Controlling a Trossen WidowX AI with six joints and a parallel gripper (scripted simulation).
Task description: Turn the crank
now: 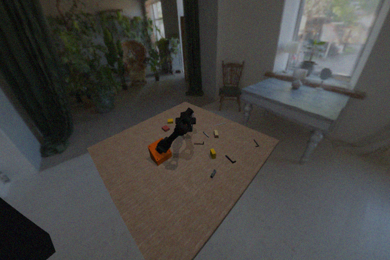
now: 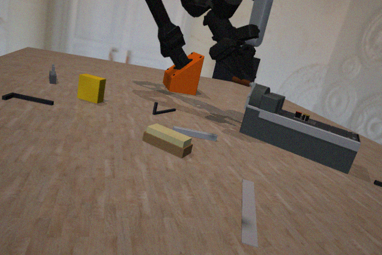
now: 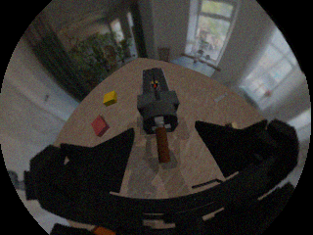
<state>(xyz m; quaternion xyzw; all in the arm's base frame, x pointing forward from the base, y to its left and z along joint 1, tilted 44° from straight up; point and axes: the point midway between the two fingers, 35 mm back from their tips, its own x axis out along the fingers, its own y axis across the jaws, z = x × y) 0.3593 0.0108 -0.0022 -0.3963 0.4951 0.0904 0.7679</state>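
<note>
My gripper tip is 20 mm past the brown crank handle, 10 mm to the left of it and 10 mm above it. Round my gripper tip: red pointer (120 mm ahead, 80 mm to the left, 50 mm below); red block (70 mm behind, 250 mm to the left, 120 mm below); grey bar (80 mm ahead, 170 mm to the right, 130 mm below).
</note>
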